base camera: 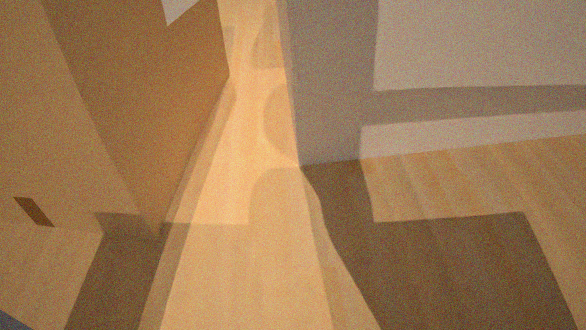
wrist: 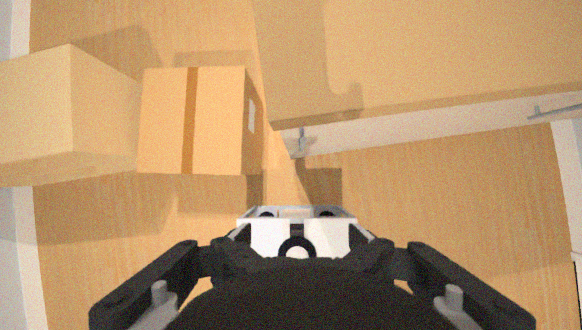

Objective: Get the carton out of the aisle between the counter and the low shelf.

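Seen in the pictures: gripper, fingertip midpoint: (wrist: pixel 299 234); arm's base, link origin: (wrist: pixel 297 257).
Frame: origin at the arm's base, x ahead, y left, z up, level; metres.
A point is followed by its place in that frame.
The carton (base camera: pixel 145 90) {z -0.232, x 0.444, y 0.221 m} (wrist: pixel 162 120) {z 0.010, x 0.573, y 0.568 m} is a tan box with a brown tape stripe and a white label on its side. It stands upright on the floor, close beside the low shelf (wrist: pixel 35 110) {z 0.214, x 0.560, y 0.865 m}. In the wrist view a narrow strip of floor separates it from the counter (base camera: pixel 335 85) {z -0.233, x 0.423, y -0.011 m} (wrist: pixel 450 50) {z 0.514, x 0.475, y -0.173 m}, which has a wooden top and a pale front with handles. My gripper (wrist: pixel 299 234) {z 0.540, x 0.289, y -0.002 m} is open, raised above the floor, apart from the carton and below it in the wrist view. The gripper does not show in the base camera view.
A white and dark part, seemingly my own base, shows between the fingers in the wrist view. A pale wall (wrist: pixel 25 260) {z -0.332, x -0.251, y 1.895 m} runs along the left edge, and another pale strip (wrist: pixel 570 175) {z -0.351, x 0.290, y -1.809 m} is at the right. Broad shadows cross the wooden floor (base camera: pixel 250 280) {z -0.396, x 0.284, y 0.089 m}.
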